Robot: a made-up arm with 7 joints. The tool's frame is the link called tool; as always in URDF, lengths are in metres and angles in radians. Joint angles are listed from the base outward.
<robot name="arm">
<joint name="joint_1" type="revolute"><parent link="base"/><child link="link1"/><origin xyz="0 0 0.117" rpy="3.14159 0 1.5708"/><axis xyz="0 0 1"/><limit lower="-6.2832" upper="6.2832"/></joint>
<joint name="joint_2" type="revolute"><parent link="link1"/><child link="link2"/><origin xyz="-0.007 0 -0.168" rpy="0 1.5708 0"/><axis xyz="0 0 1"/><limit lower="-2.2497" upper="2.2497"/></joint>
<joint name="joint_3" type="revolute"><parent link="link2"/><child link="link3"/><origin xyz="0.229 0 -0.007" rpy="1.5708 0 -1.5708"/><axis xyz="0 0 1"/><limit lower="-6.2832" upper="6.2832"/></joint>
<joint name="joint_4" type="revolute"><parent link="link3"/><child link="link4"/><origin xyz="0 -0.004 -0.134" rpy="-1.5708 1.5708 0"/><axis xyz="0 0 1"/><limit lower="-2.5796" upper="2.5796"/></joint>
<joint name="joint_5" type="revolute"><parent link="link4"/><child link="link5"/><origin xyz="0.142 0 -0.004" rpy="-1.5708 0 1.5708"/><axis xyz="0 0 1"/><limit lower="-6.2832" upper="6.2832"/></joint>
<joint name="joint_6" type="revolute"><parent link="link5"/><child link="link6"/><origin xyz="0 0 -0.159" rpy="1.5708 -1.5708 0"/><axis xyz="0 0 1"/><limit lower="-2.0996" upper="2.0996"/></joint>
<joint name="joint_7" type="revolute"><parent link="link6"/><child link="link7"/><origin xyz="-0.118 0 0" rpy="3.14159 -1.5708 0"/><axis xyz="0 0 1"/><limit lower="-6.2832" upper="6.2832"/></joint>
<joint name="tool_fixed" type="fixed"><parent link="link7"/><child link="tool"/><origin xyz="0 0 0" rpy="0 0 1.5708"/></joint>
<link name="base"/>
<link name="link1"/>
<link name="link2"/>
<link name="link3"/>
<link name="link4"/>
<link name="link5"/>
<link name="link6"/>
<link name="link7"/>
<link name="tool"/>
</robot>
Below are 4 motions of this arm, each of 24 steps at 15 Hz.
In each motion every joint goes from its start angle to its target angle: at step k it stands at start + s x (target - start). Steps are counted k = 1, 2, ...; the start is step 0. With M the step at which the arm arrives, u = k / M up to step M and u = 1 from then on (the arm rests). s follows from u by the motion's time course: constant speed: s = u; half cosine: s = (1 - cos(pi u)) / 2; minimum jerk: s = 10 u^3 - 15 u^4 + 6 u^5.
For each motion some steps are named. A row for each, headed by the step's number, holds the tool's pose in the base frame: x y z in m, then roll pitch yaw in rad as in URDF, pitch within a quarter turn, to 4 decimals.
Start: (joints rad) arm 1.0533 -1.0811 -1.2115 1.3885 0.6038 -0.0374 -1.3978
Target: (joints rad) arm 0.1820 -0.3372 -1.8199 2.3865 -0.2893 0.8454 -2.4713
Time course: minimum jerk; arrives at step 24
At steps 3, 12, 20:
3: 0.1632 0.4557 0.6233 2.5417 1.1017 -0.1165
12: 0.1285 0.3497 0.4540 -1.0376 0.5614 2.2349
20: -0.0283 0.2010 0.2961 -0.1023 0.1600 2.0972

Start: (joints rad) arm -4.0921 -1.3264 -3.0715 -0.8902 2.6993 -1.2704 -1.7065
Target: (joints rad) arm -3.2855 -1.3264 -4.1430 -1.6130 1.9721 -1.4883 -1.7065
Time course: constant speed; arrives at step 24
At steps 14, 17, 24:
14: 0.4164 0.1367 0.6918 2.2153 0.4289 0.0749
17: 0.4110 0.0446 0.6822 2.3793 0.3612 0.1016
24: 0.3475 -0.1467 0.6261 2.6973 0.1356 0.0202

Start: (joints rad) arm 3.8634 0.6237 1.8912 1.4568 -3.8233 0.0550 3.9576
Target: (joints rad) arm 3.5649 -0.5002 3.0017 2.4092 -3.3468 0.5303 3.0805
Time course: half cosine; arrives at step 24
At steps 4, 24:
4: 0.2115 0.3372 0.7102 2.1038 0.8754 -0.6046
24: 0.3103 -0.0985 0.2251 -0.2086 0.7315 2.4547

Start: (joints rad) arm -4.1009 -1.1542 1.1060 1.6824 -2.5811 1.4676 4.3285
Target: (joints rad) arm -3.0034 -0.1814 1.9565 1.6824 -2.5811 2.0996 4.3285
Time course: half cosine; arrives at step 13
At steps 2, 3, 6, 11, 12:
2: -0.0339 0.4107 0.6385 -2.7180 0.3085 1.7381
3: -0.0166 0.4050 0.6430 -2.7669 0.2847 1.6026
6: 0.0639 0.3680 0.6591 -2.9411 0.0945 0.9958
11: 0.1574 0.2577 0.6872 -2.9932 -0.4127 0.0875
12: 0.1605 0.2465 0.6898 -2.9827 -0.4627 0.0099

